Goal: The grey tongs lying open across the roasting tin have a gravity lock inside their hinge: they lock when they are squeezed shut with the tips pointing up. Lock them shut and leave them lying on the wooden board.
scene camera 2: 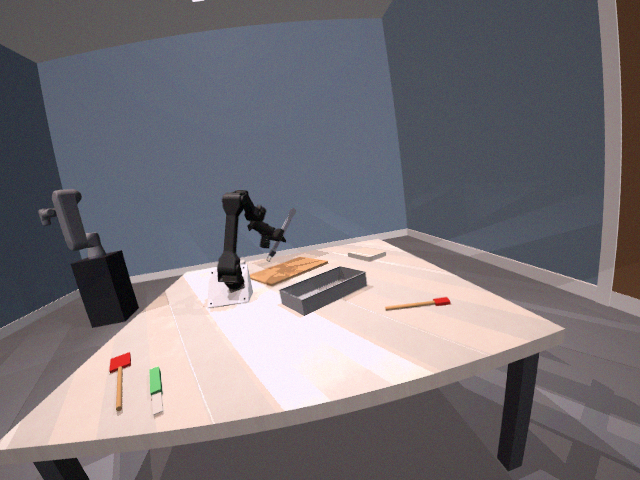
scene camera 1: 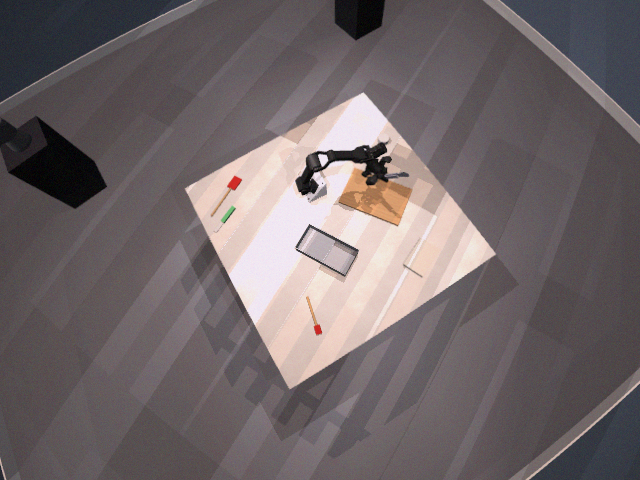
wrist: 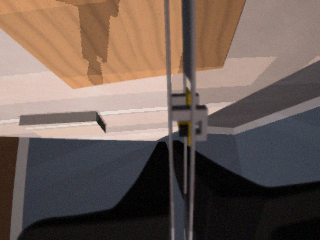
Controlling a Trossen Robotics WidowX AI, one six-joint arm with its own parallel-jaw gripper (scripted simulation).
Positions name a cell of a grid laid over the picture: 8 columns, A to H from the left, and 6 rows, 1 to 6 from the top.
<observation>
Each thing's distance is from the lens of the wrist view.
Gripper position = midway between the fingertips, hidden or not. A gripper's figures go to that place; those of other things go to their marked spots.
gripper (wrist: E4): 11 cm
flat grey slab (wrist: B4): 48 cm
</observation>
